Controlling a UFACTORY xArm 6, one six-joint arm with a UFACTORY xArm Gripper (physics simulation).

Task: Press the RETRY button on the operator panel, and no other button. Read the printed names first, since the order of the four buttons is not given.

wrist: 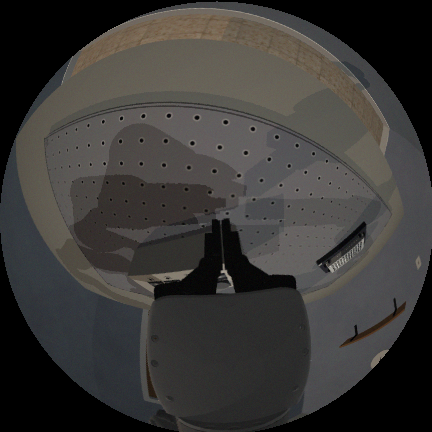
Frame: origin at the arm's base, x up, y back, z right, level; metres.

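Seen in the pictures: gripper, between the fingertips: (pixel 220 228).
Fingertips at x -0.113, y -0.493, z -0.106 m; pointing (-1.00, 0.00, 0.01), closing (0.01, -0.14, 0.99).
Note:
A point is followed by its place in that frame.
The operator panel (pixel 172 253) {y -0.436, x -0.121, z -0.162 m} appears to be the grey box with a lighter front face, low and left of centre in the wrist view. My gripper (pixel 220 228) {y -0.493, x -0.113, z -0.106 m} is shut and empty, its black fingers together, pointing out over the perforated plate. The gripper's fingers and body hide part of the box. Dark marks show on the box's light face, too small and slanted to read. The four buttons and their printed names cannot be made out, so I cannot tell which is RETRY.
A perforated metal plate (pixel 192 129) {y -0.580, x -0.146, z -0.137 m} lies on a beige table (pixel 200 70) {y -0.644, x -0.158, z -0.135 m}. A black-framed device with white ribs (pixel 348 254) {y -0.394, x -0.120, z 0.234 m} stands at the plate's right. A wooden shelf (pixel 375 327) with black brackets is on the wall at lower right. Broad shadows fall across the plate.

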